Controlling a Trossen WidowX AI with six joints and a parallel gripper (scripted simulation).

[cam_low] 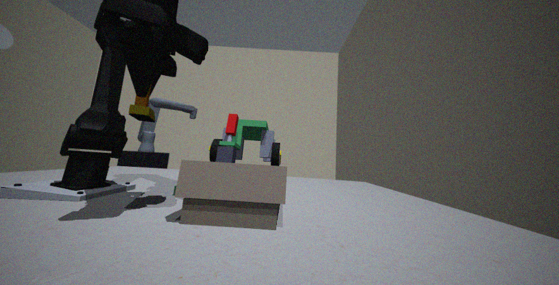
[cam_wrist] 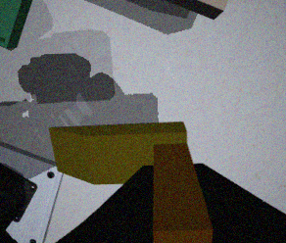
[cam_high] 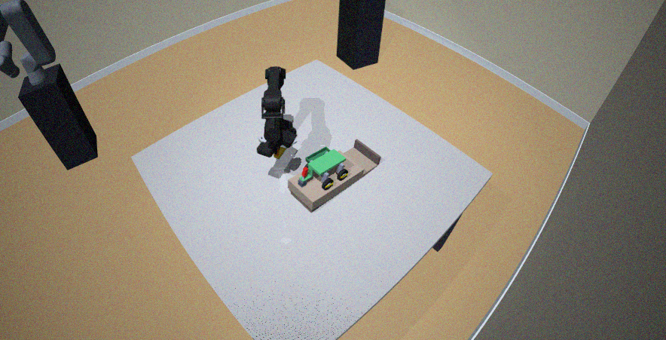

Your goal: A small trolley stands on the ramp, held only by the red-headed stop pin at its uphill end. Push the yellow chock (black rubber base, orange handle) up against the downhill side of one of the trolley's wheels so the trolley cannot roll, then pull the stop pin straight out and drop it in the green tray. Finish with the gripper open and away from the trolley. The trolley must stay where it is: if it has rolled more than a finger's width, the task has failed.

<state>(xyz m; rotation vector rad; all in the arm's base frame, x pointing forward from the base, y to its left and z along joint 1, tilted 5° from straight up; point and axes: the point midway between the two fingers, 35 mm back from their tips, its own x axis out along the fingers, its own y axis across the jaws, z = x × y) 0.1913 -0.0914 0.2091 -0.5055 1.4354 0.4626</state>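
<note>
My gripper tip is now 1 cm past the yellow chock, 2 cm to the right of it and 1 cm above it. The rest, counted from my gripper tip: stop pin: 12 cm ahead, 5 cm to the left, 5 cm below; brown ramp: 12 cm ahead, 16 cm to the left, 13 cm below; green-decked trolley: 12 cm ahead, 15 cm to the left, 6 cm below.
</note>
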